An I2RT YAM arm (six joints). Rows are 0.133 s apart.
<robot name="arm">
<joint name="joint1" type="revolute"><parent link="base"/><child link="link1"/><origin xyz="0 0 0.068" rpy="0 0 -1.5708"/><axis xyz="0 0 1"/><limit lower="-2.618" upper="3.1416"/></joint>
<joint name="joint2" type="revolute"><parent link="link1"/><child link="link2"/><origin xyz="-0.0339 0.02 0.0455" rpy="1.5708 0 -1.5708"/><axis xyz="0 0 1"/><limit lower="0" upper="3.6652"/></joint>
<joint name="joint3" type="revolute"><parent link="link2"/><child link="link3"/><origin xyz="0.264 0 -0.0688" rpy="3.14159 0 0"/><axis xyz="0 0 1"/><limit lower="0" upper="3.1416"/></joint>
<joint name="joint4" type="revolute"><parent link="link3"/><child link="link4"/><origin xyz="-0.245 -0.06 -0.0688" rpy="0 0 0"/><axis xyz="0 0 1"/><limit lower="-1.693" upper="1.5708"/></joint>
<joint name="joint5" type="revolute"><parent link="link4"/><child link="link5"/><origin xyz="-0.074 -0.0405 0.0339" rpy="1.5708 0 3.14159"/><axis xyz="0 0 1"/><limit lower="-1.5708" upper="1.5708"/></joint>
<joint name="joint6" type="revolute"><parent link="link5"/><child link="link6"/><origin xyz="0.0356 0 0.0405" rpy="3.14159 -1.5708 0"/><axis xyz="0 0 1"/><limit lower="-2.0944" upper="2.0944"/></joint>
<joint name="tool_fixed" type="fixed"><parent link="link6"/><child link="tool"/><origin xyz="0 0 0" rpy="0 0 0"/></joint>
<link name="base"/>
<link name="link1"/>
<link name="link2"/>
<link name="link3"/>
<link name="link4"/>
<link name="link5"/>
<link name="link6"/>
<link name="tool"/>
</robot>
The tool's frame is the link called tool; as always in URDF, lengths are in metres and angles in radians.
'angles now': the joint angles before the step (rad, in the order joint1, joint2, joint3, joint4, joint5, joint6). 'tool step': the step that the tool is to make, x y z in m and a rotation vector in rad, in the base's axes. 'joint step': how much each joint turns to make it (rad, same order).
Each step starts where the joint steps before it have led.
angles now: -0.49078, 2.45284, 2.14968, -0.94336, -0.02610, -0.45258
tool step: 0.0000, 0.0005, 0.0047, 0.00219, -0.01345, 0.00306
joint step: 0.00026, -0.00890, 0.00103, 0.00090, -0.00873, 0.00002
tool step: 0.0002, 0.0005, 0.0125, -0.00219, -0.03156, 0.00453
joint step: 0.00010, -0.01931, 0.01054, -0.00096, -0.01367, 0.00026
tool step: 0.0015, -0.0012, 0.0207, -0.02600, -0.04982, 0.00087
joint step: -0.00077, -0.02122, 0.03495, -0.00004, -0.00113, -0.00130
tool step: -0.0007, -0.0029, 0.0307, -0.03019, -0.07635, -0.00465
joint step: -0.00628, -0.03171, 0.05021, -0.00024, -0.00936, 0.00284
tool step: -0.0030, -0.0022, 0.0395, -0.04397, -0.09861, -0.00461
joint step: -0.00720, -0.03836, 0.06672, 0.00268, -0.00884, 0.00246
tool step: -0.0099, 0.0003, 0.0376, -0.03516, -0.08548, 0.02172
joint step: -0.01103, -0.05446, 0.03545, 0.00028, -0.02870, -0.01930
